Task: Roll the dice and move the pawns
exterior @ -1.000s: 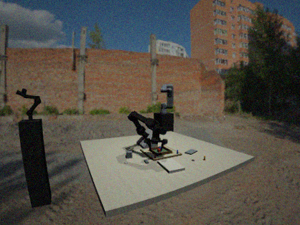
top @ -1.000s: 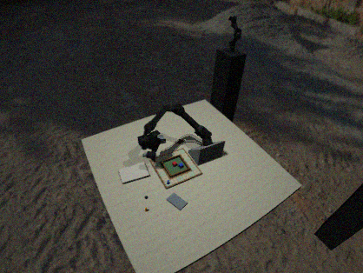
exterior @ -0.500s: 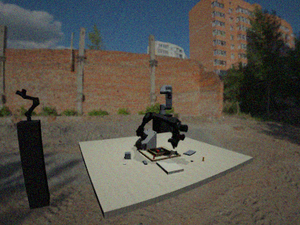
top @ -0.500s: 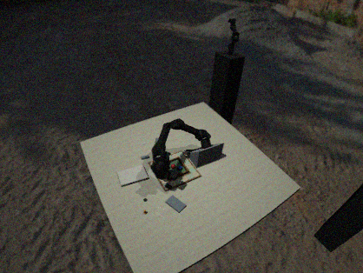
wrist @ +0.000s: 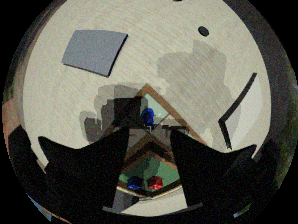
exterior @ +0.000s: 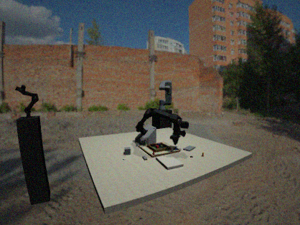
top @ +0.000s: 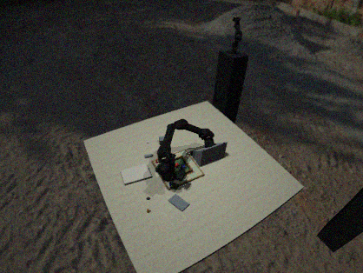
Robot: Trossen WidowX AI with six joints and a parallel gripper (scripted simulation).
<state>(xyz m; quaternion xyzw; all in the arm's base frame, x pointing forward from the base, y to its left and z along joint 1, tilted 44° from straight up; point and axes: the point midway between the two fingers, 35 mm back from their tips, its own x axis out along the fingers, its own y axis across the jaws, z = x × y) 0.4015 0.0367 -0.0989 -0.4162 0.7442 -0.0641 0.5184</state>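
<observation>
Now: the blue pawn 40 mm below my gripper tip. The rest, counted from my gripper tip: white flat plate (200 mm to the right, 170 mm ahead, 50 mm below); grey-blue flat plate (150 mm to the left, 60 mm below, 20 mm ahead); green tray (120 mm behind, 100 mm to the right, 60 mm below).
</observation>
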